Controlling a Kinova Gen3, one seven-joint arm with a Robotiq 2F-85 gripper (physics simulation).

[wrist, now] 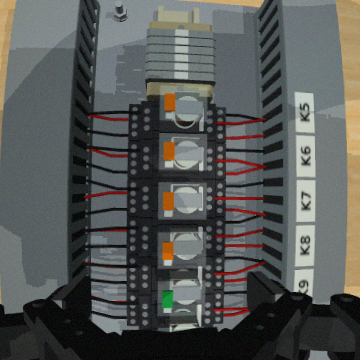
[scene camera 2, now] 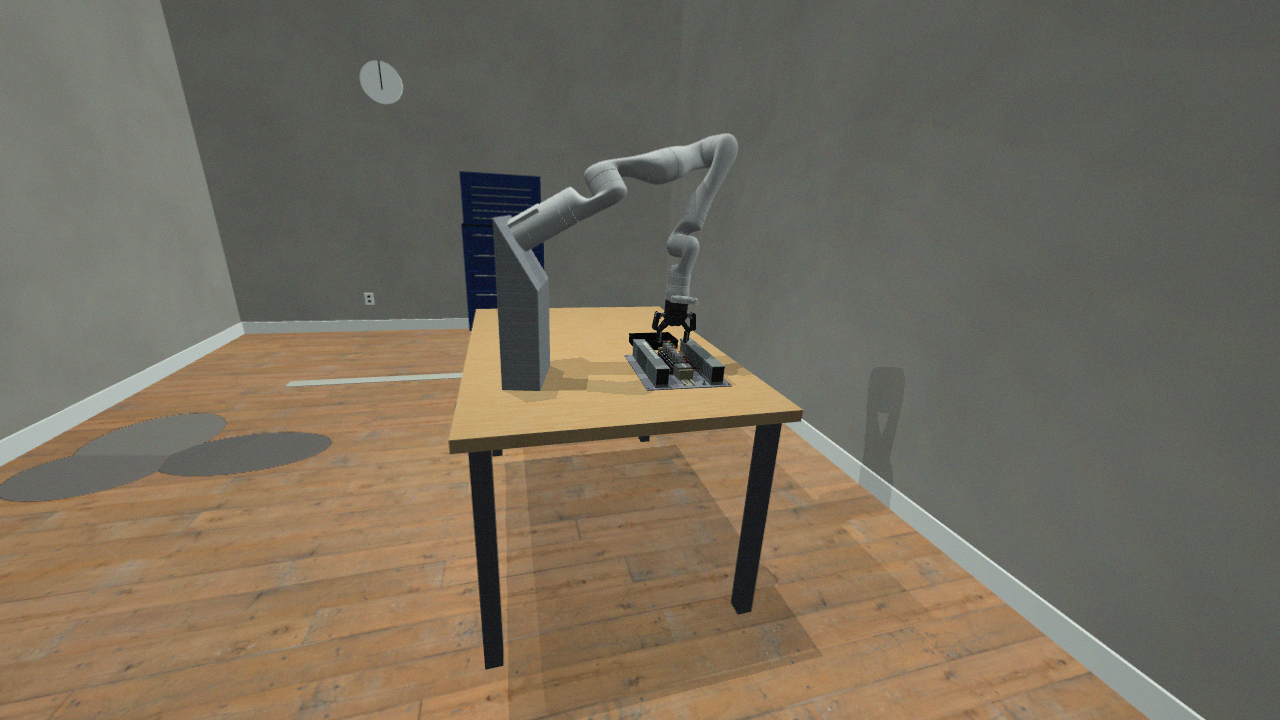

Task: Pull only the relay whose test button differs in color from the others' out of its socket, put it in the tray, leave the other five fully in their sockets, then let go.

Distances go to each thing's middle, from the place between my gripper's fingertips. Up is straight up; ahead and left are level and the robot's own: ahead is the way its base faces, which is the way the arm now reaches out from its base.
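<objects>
My gripper: 70 mm above the grey mounting plate (scene camera 2: 674,383), 60 mm left of it, 20 mm past it.
</objects>
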